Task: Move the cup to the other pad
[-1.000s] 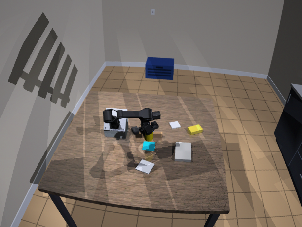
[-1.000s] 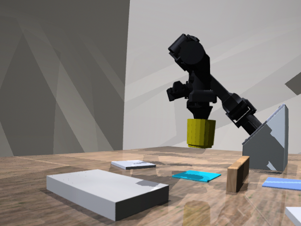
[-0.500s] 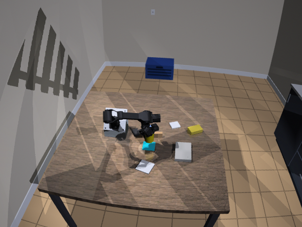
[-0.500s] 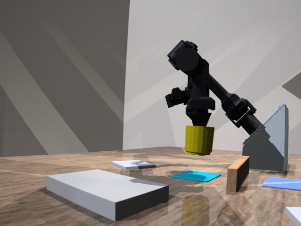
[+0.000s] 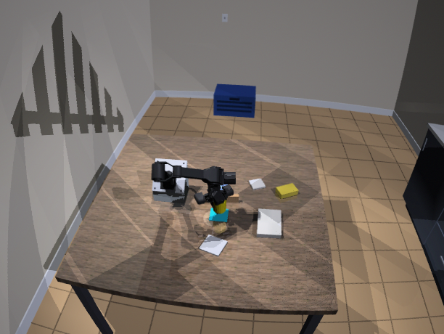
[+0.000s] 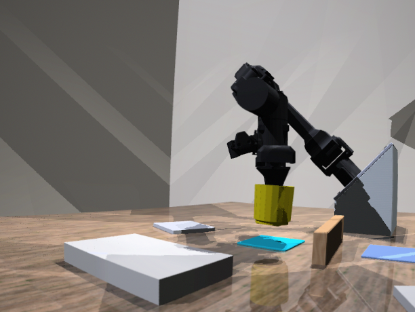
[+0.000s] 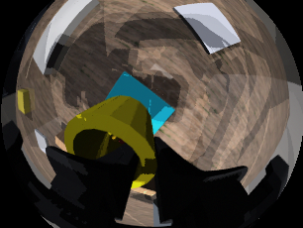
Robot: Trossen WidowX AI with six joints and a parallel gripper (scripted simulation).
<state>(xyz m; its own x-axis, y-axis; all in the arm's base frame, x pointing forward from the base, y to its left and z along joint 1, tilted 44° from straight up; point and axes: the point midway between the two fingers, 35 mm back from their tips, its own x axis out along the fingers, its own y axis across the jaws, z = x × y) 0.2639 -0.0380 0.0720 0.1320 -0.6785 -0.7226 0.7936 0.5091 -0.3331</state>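
Now: the cyan pad 2 cm ahead of my gripper tip, 2 cm to the left of it and 8 cm below it. Also, from my gripper tip: thin white tile (5 cm ahead, 20 cm to the right, 6 cm below); then yellow cup (2 cm ahead, 2 cm to the left); then wooden block (1 cm behind, 12 cm to the left, 6 cm below).
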